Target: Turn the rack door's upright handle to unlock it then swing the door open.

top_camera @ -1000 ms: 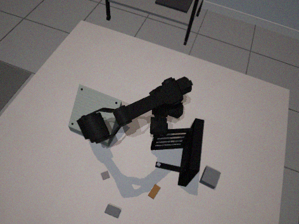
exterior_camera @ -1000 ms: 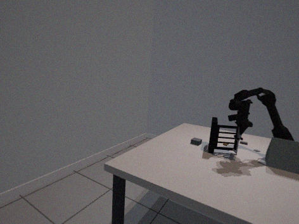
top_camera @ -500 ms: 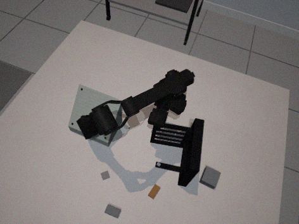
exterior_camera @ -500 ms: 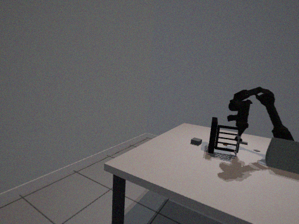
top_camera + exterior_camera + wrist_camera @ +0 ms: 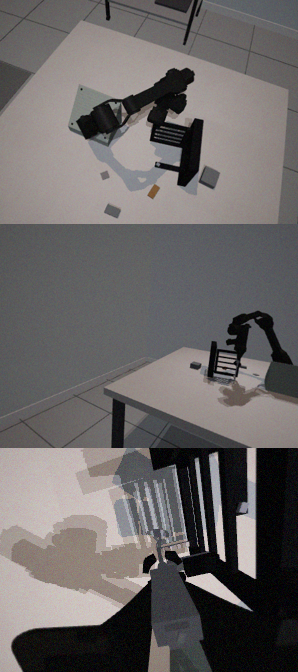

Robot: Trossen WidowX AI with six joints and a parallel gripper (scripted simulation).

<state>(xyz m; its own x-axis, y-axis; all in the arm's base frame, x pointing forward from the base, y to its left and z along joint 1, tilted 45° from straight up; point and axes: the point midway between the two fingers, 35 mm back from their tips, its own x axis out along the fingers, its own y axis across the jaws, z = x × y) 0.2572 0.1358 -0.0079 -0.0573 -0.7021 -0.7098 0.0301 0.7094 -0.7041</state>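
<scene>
Now: the thin grey handle 10 mm ahead of my gripper tip and 30 mm below it. The rest, counted from my gripper tip: orange block (80 mm ahead, 270 mm to the right, 150 mm below); then grey block (280 mm ahead, 130 mm to the right, 140 mm below).
</scene>
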